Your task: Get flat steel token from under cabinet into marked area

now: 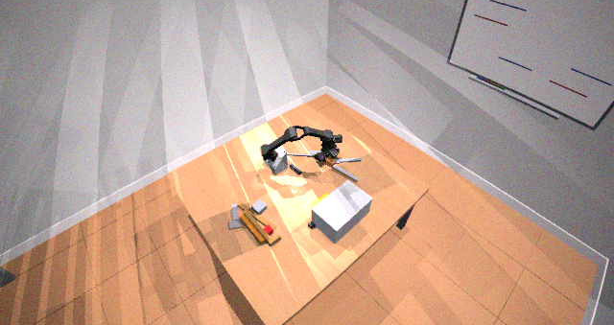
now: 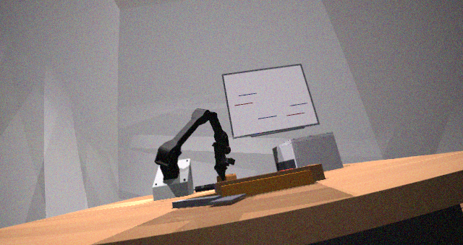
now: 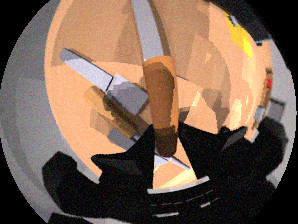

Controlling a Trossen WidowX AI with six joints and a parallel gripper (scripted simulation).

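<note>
The grey bar is 8 cm behind my gripper tip, 3 cm to the left of it and 2 cm below it. The rest, counted from my gripper tip: thin wooden stick: 61 cm to the right, 8 cm ahead, 2 cm below; then red block: 62 cm to the right, 22 cm ahead, 1 cm below; then grey block: 57 cm to the right, 5 cm ahead, 1 cm below.
</note>
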